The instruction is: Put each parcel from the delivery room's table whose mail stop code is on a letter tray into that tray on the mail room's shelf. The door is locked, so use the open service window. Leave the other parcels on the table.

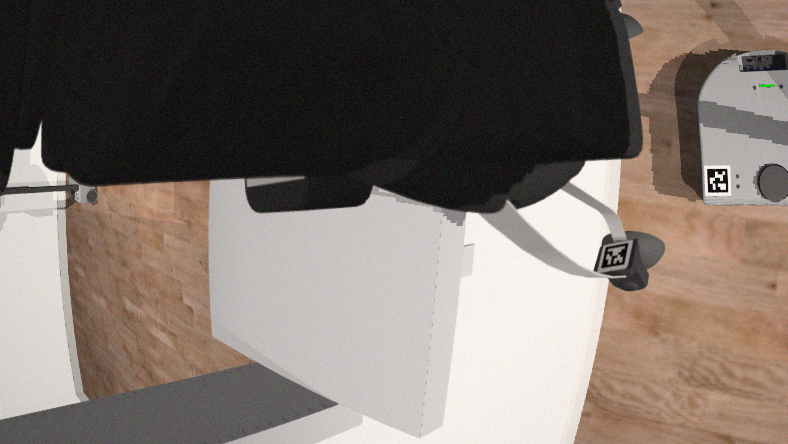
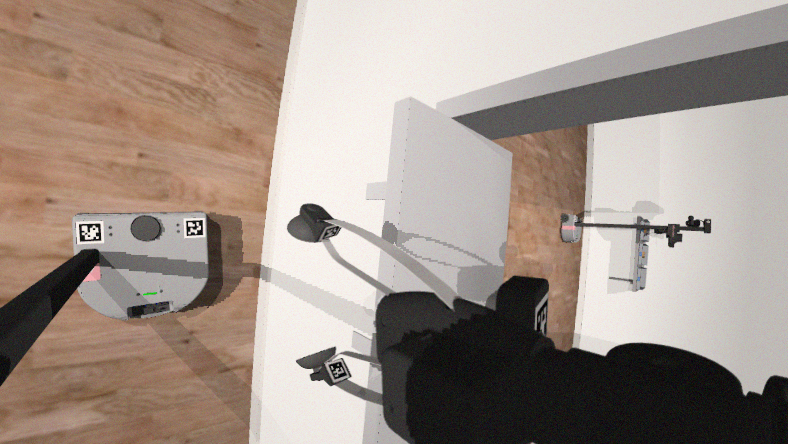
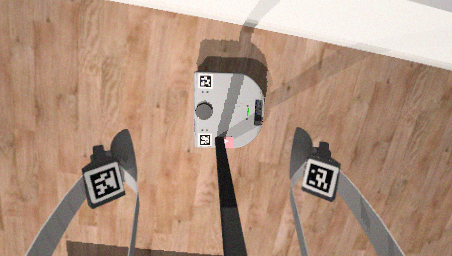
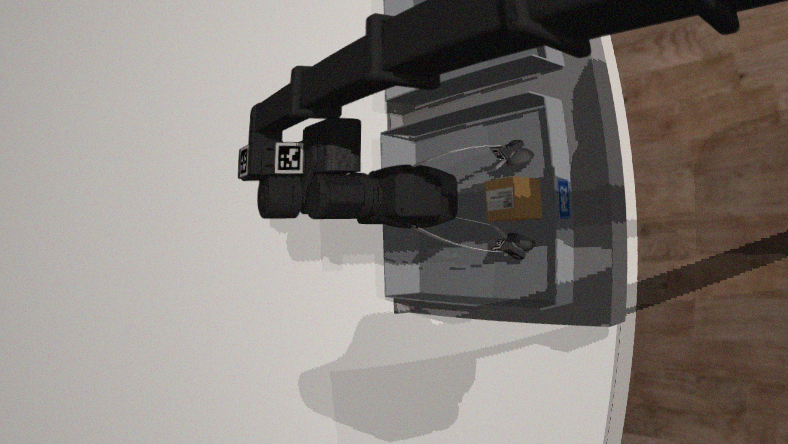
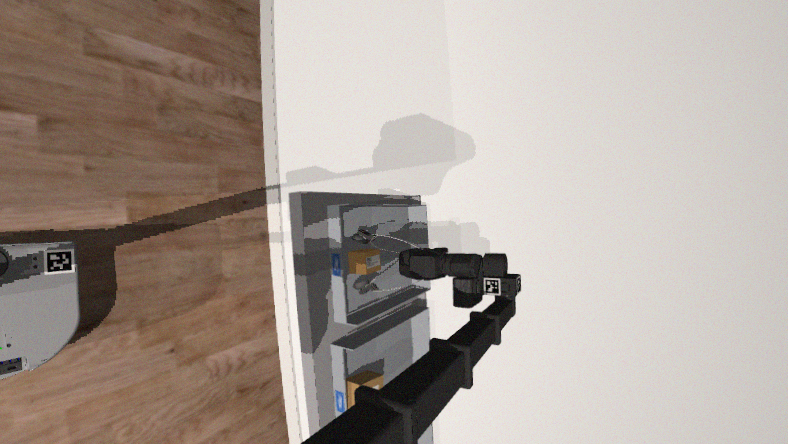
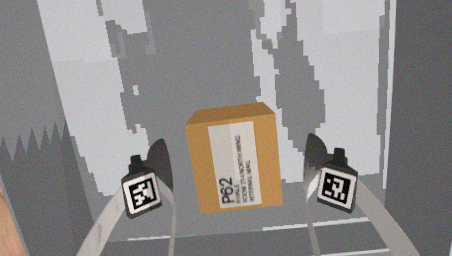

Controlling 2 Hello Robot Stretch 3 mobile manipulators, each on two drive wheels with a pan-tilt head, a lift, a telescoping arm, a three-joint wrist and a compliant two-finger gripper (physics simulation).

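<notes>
An orange-brown parcel marked P62 (image 4: 529,208) (image 5: 357,265) (image 6: 271,165) lies in the end grey letter tray (image 4: 563,267) (image 5: 334,227), behind that tray's blue label (image 4: 563,198) (image 5: 336,264). The r2 gripper (image 4: 517,199) (image 5: 363,260) (image 6: 238,162) is open, with one finger on each side of the parcel and a gap to both. A second parcel (image 5: 365,379) sits in the neighbouring tray, partly hidden by r2's arm. The r1 gripper (image 2: 315,292) (image 3: 212,159) is open and empty, held high beside the wall. The delivery room's table does not show.
A light grey slab (image 1: 325,286) (image 2: 452,193) projects at the wall opening near r1's gripper, beside a dark grey frame (image 1: 220,399) (image 2: 634,91). Through the opening, r2's base (image 2: 570,228) and the mail shelf (image 2: 636,275) show. Tray walls stand close around r2's fingers.
</notes>
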